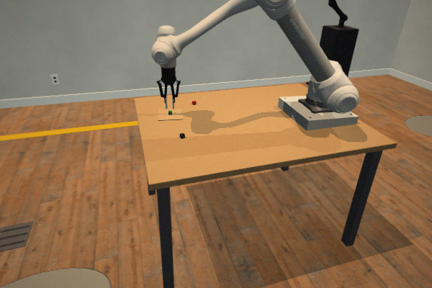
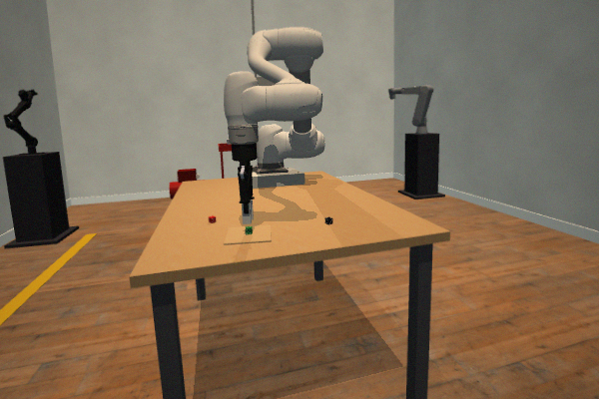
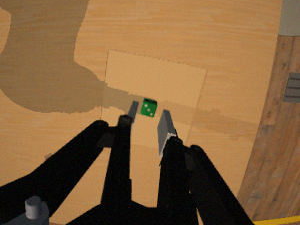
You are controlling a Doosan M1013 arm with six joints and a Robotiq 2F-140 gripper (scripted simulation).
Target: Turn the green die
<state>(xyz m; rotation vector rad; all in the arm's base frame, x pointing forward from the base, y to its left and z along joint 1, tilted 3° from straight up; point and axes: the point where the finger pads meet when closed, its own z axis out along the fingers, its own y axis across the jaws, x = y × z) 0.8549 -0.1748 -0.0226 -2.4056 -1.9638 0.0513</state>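
Now: hand 60 mm above the green die. Also, from my hand: black die (270 mm to the left, 70 mm below, 30 mm behind); then tan mat (70 mm below); then red die (160 mm behind, 120 mm to the right, 70 mm below).
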